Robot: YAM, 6 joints.
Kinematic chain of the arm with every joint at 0, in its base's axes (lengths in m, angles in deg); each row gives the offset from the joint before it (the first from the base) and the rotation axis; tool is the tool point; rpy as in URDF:
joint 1: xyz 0 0 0.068 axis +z
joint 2: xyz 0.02 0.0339 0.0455 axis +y
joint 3: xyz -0.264 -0.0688 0 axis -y
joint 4: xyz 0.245 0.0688 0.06 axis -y
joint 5: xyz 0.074 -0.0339 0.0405 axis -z
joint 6: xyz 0.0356 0 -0.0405 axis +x
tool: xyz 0 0 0 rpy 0 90 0
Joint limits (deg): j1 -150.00..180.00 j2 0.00..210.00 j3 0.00..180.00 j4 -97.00..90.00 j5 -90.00..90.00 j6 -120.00..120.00
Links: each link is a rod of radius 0.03 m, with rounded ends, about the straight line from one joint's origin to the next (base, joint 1, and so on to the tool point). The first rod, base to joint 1, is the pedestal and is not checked.
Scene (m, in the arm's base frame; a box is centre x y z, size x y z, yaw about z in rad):
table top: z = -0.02
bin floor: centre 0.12 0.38 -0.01 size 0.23 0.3 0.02 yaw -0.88
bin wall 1: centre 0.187 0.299 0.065 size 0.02 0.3 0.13 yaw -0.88
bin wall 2: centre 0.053 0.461 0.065 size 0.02 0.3 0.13 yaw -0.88
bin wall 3: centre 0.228 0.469 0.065 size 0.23 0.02 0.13 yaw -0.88
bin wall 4: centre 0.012 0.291 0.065 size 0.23 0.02 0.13 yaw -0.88
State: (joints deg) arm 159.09 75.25 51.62 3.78 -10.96 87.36
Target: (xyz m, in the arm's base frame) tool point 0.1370 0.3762 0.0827
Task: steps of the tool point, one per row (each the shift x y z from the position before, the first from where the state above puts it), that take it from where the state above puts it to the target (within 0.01 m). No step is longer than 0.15 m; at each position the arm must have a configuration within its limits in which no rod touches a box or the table.
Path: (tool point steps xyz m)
1: 0.0283 0.0508 0.0371
2: 0.0433 0.0387 0.0375
3: 0.0534 0.0224 0.0368
4: 0.0578 0.0032 0.0353
5: 0.0208 0.0915 -0.0717
6: 0.0594 0.0647 -0.0881
7: 0.0802 0.0237 -0.0964
8: 0.0800 -0.0209 -0.0964

